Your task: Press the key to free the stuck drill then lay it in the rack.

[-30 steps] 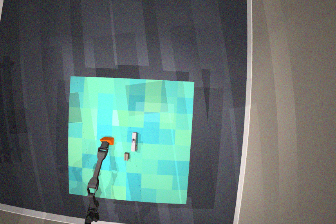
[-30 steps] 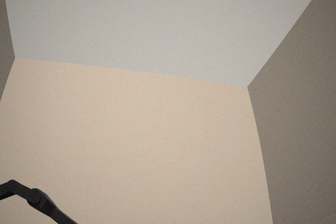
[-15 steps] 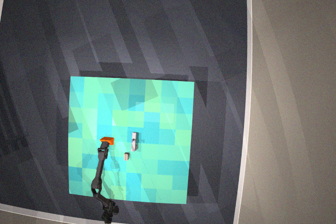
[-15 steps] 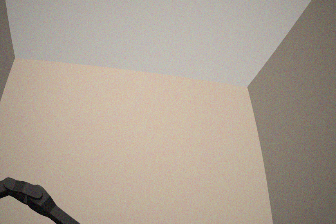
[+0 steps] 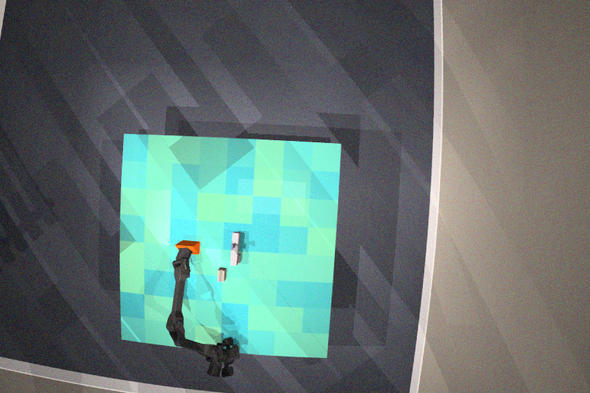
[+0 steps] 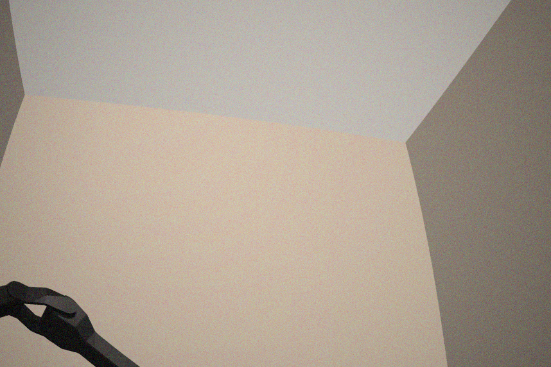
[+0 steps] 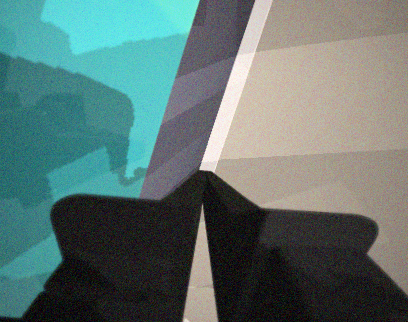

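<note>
The drill lies 90 mm ahead of my gripper tip, 660 mm to the left of it and 20 mm above it.
</note>
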